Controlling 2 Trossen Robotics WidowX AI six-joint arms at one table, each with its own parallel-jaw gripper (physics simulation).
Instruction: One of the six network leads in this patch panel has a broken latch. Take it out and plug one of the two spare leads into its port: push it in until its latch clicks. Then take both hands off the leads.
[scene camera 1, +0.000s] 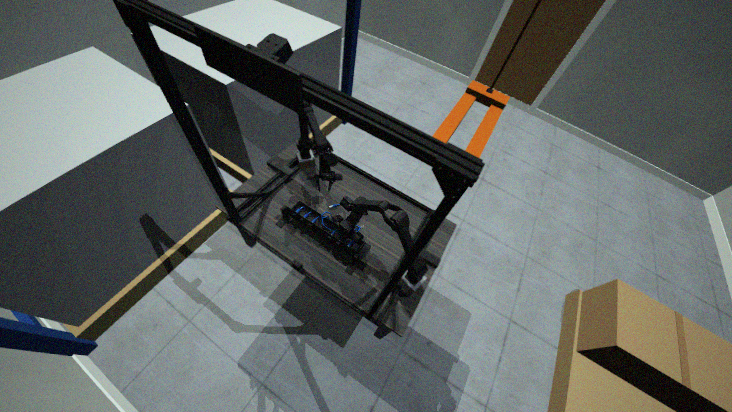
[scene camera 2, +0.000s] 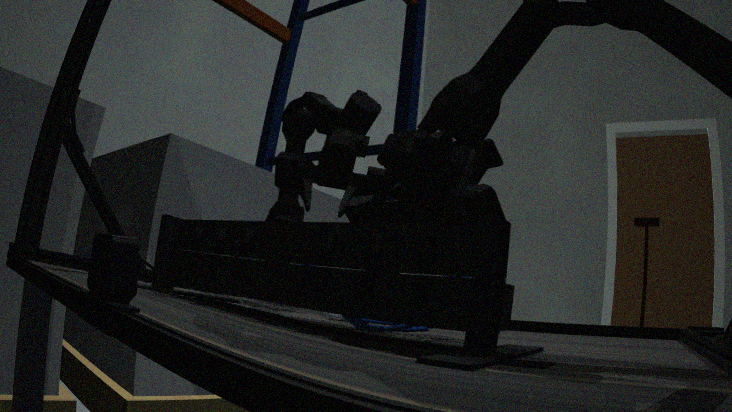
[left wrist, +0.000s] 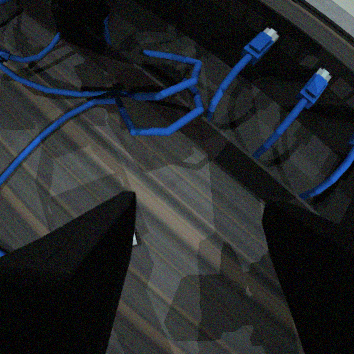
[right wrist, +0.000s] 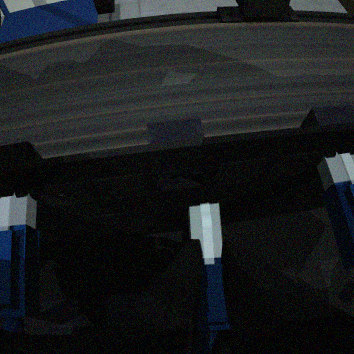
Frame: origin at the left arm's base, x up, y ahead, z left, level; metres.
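Seen in the pictures: left gripper, fingertip midpoint: (scene camera 1: 324, 192) (scene camera 2: 323, 212) (left wrist: 200, 206); right gripper, fingertip midpoint: (scene camera 2: 377, 273) (right wrist: 209, 250); left arm's base, link origin: (scene camera 1: 305, 155); right arm's base, link origin: (scene camera 1: 413, 277).
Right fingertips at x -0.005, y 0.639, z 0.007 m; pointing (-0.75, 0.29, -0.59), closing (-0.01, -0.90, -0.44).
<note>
Pixels of each thing's top centre, then the offset from my right fingertips to it. "pt": a spot on its surface instead.
- lead with a white plug, top centre: (right wrist: 209, 263) dz +0.005, dx +0.002, dy -0.002 m
- looped blue cable, surface spot: (left wrist: 165, 130) pt dz -0.011, dx +0.006, dy -0.189 m
- panel's foot, surface spot: (scene camera 2: 483, 351) pt dz +0.037, dx -0.055, dy +0.138 m
The black patch panel (scene camera 1: 304, 224) (scene camera 2: 283, 261) (right wrist: 105, 175) stands across the wooden table with blue leads in it. My right gripper (scene camera 1: 349, 226) (scene camera 2: 356, 204) (right wrist: 209, 250) is shut on the blue boot of a lead with a white plug (right wrist: 206, 232), right at the panel's face. I cannot tell whether its tip sits in the port. Neighbouring plugs show to its left (right wrist: 17, 212) and right (right wrist: 338, 169). My left gripper (scene camera 1: 325, 185) (scene camera 2: 292, 194) (left wrist: 200, 206) is open and empty, hanging above the table behind the panel. Below it lie two blue plugs (left wrist: 261, 40) (left wrist: 316, 82) and a looped blue cable (left wrist: 165, 130).
More blue cable trails over the table at the left of the left wrist view (left wrist: 42, 91), and one piece lies under the panel's front (scene camera 2: 393, 327). A black gantry frame (scene camera 1: 389, 131) spans the table. The panel's foot (scene camera 2: 483, 351) stands on the table.
</note>
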